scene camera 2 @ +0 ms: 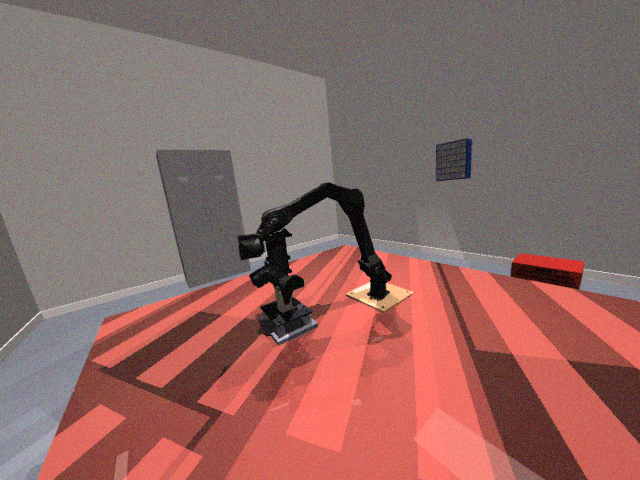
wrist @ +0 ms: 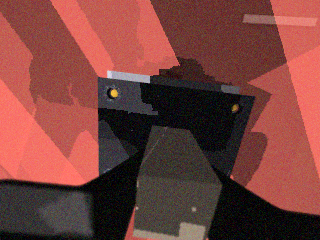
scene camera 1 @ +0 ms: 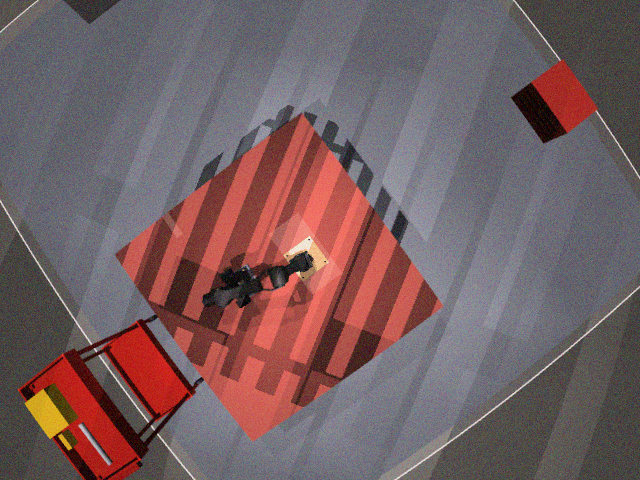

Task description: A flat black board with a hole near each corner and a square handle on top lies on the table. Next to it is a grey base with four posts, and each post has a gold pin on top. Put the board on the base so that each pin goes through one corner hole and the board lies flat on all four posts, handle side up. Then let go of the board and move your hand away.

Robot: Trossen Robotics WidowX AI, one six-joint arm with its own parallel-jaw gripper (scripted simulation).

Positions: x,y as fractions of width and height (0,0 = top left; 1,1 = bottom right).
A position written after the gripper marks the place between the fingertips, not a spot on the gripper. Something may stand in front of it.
The gripper (wrist: 0.53,0.65) carries a black board (scene camera 2: 0.44,0.65).
The black board shows as well in the wrist view (wrist: 0.57,0.54).
